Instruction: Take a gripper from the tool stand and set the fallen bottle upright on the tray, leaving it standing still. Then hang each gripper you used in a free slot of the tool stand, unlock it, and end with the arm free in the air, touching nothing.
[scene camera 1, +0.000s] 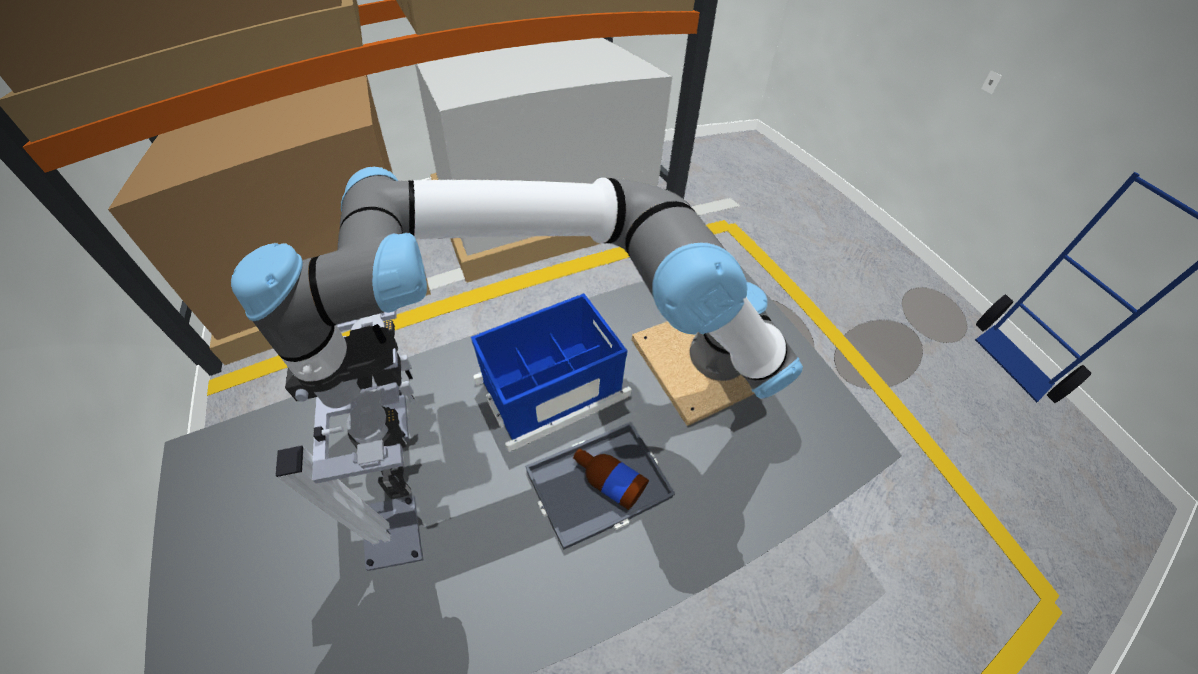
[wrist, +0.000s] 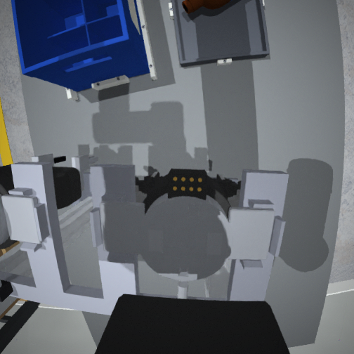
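Where they show: arm's base, origin of the base link: (scene camera 1: 718, 355).
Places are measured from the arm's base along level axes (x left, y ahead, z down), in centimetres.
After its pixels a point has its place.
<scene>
The brown bottle (scene camera 1: 607, 477) @(x 21.6, y 39.1, z -5.0 cm) (wrist: 207, 4) with a blue label lies on its side on the grey tray (scene camera 1: 561, 511) @(x 23.1, y 49.4, z 1.9 cm) (wrist: 220, 47). The arm's black tool changer (scene camera 1: 364, 360) @(x 15.8, y 69.2, z -49.5 cm) (wrist: 192, 325) is low over the tool stand (scene camera 1: 356, 464) @(x 18.7, y 77.4, z -32.3 cm) (wrist: 80, 301) and carries no gripper that I can make out. A gripper (scene camera 1: 394, 486) hangs in the near slot; its round top and gold contacts show in the wrist view, in shadow. Its fingers are small and partly hidden, so their opening is unclear. Part of another dark gripper body (wrist: 67, 187) shows at the neighbouring slot in the wrist view.
A blue divided crate (scene camera 1: 548, 360) @(x -14.1, y 40.1, z 1.7 cm) (wrist: 100, 45) stands on white rails behind the tray. The arm's base is on a wooden board (scene camera 1: 666, 364) @(x -2.2, y 13.9, z 0.1 cm). Behind are a rack with an orange beam (scene camera 1: 536, 41) and large boxes. A blue hand truck (scene camera 1: 1013, 362) stands right.
</scene>
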